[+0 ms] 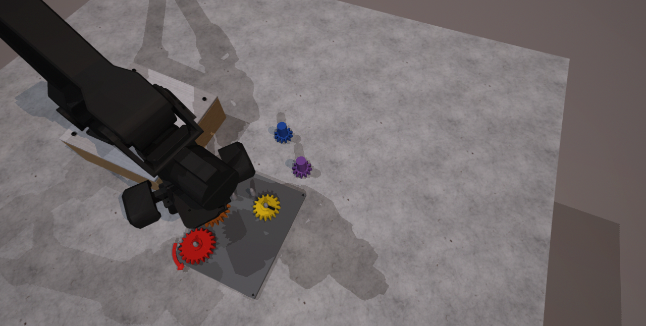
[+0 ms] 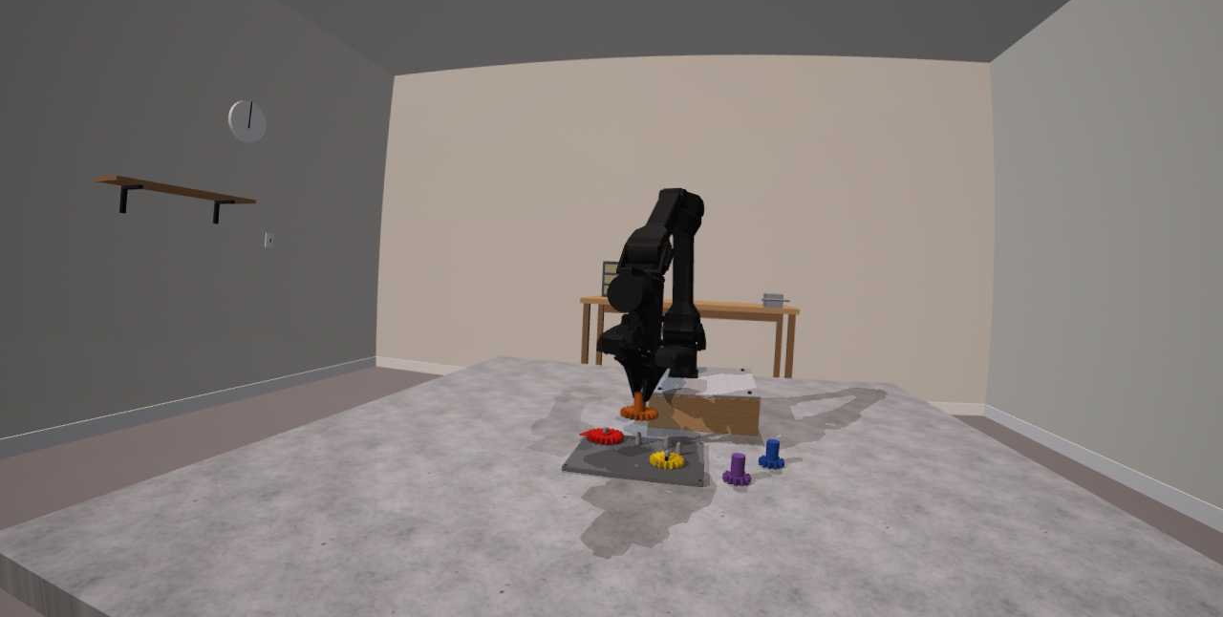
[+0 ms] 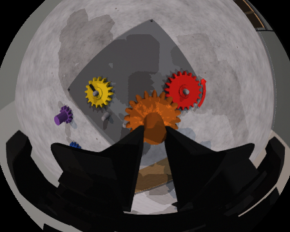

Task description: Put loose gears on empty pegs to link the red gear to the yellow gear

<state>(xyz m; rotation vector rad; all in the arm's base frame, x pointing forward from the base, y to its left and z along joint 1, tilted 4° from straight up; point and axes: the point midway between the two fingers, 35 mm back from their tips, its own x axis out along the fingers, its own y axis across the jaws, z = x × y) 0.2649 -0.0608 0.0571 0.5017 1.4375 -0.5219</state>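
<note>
Now: gripper tip 10 cm short of the purple gear, 16 cm to the right of it and 7 cm above it. Round my gripper tip: yellow gear 7 cm ahead, 5 cm to the left, 7 cm below; then red gear 1 cm behind, 6 cm to the right, 7 cm below; then orange gear 1 cm below.
</note>
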